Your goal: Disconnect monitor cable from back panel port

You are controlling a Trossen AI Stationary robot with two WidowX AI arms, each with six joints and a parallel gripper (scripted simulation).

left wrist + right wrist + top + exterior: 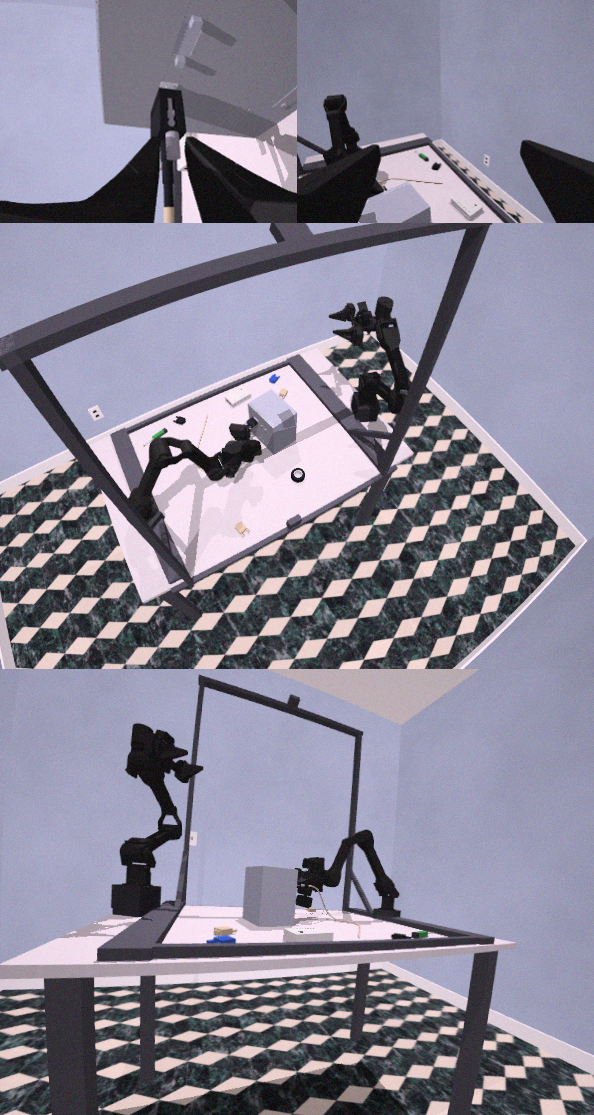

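My left hand is 30 mm short of the grey box, 130 mm to the left of it and 50 mm above it.
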